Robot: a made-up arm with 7 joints.
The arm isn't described. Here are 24 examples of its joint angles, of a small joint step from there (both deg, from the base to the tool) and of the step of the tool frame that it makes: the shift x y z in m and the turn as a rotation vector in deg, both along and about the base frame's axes.
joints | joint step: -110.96 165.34 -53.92 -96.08 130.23 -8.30 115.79 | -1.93 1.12 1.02 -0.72 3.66 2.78 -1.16
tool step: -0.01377 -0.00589 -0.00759 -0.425 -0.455 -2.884
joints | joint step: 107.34 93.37 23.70 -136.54 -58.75 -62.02 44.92 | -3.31 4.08 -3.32 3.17 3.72 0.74 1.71
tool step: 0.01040 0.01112 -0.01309 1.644 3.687 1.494
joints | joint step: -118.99 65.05 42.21 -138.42 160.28 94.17 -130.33 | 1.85 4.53 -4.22 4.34 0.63 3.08 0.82
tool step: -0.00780 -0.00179 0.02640 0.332 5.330 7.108
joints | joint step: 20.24 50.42 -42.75 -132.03 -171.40 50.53 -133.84 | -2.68 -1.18 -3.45 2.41 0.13 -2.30 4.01
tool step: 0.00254 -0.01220 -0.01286 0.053 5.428 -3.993
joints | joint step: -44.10 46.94 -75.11 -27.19 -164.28 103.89 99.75 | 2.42 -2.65 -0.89 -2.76 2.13 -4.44 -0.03
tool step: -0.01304 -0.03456 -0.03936 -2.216 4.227 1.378
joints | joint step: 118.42 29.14 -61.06 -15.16 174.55 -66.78 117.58 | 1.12 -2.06 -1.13 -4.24 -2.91 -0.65 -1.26
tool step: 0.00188 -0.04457 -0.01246 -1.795 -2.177 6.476
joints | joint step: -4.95 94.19 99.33 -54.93 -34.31 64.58 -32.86 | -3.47 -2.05 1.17 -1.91 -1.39 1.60 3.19
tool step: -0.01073 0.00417 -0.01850 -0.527 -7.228 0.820
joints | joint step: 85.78 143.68 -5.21 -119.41 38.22 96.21 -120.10 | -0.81 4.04 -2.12 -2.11 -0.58 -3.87 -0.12
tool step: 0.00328 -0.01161 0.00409 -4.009 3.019 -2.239
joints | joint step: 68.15 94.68 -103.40 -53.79 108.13 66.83 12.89 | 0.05 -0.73 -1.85 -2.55 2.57 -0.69 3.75
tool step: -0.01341 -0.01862 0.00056 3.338 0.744 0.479
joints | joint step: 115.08 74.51 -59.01 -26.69 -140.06 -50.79 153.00 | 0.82 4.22 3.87 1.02 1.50 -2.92 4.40
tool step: 0.03835 0.04461 -0.00167 3.441 0.249 -11.304
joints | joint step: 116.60 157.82 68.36 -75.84 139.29 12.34 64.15 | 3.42 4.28 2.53 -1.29 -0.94 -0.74 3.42
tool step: -0.01218 -0.04349 -0.03382 -5.114 3.521 -0.272
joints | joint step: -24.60 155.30 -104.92 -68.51 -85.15 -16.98 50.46 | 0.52 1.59 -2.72 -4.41 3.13 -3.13 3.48
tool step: -0.01375 -0.01069 -0.01428 -3.260 -5.001 6.057
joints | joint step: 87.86 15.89 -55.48 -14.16 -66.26 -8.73 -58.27 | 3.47 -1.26 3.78 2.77 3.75 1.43 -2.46
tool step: -0.00324 -0.01548 0.04315 5.297 5.180 -0.075
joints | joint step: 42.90 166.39 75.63 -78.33 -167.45 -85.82 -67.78 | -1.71 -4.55 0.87 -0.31 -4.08 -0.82 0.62
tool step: -0.01494 0.03476 0.02986 -1.770 -6.449 2.182
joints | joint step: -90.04 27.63 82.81 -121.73 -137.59 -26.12 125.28 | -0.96 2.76 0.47 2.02 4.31 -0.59 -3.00
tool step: -0.00874 0.01387 0.00588 1.583 -1.560 0.706
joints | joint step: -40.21 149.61 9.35 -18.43 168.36 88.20 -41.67 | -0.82 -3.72 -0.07 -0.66 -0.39 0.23 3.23
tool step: 0.01924 0.03419 -0.01558 -5.192 2.047 -3.580
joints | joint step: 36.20 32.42 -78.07 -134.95 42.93 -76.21 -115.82 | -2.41 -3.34 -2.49 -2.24 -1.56 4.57 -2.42
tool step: 0.01161 -0.01685 0.02044 -1.406 -3.201 -2.910
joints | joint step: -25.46 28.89 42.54 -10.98 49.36 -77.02 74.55 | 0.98 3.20 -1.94 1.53 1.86 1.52 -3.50
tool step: -0.01756 0.02856 0.00937 0.344 5.002 2.059
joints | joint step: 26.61 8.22 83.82 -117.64 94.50 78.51 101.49 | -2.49 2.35 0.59 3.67 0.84 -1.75 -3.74
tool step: 0.00695 0.01908 -0.00475 2.968 -3.241 0.326
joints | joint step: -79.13 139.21 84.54 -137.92 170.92 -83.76 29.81 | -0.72 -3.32 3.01 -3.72 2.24 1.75 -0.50
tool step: 0.01469 0.01754 -0.01730 1.818 -1.451 1.270
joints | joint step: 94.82 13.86 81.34 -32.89 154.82 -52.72 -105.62 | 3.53 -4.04 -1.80 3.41 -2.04 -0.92 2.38
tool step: -0.00765 -0.07572 0.01492 -0.778 3.173 8.787
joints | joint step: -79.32 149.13 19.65 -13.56 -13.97 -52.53 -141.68 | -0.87 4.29 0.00 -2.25 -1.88 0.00 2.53
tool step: -0.03851 -0.04068 -0.00248 1.686 0.145 3.174
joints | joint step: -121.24 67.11 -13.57 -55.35 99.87 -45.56 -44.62 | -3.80 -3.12 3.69 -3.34 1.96 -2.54 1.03
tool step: -0.04075 -0.03075 0.01690 0.231 -8.872 -8.959
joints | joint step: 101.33 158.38 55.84 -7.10 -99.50 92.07 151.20 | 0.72 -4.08 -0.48 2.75 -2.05 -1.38 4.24
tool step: -0.04002 0.03920 0.02520 1.348 2.662 5.229
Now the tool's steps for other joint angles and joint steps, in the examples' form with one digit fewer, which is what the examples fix.
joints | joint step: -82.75 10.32 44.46 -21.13 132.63 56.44 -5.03 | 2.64 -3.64 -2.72 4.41 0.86 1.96 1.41
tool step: -0.0061 -0.0444 -0.0637 0.84 6.00 -6.84
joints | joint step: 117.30 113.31 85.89 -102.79 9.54 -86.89 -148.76 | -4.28 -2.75 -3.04 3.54 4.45 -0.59 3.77
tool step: -0.0081 0.0305 0.0250 -0.81 0.94 6.98
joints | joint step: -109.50 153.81 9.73 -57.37 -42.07 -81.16 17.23 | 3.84 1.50 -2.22 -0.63 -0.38 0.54 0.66
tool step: 0.0081 -0.0178 0.0325 -2.30 4.77 2.79
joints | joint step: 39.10 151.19 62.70 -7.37 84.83 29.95 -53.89 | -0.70 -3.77 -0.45 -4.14 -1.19 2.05 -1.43
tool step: -0.0068 0.0220 -0.0099 -0.83 3.96 1.04
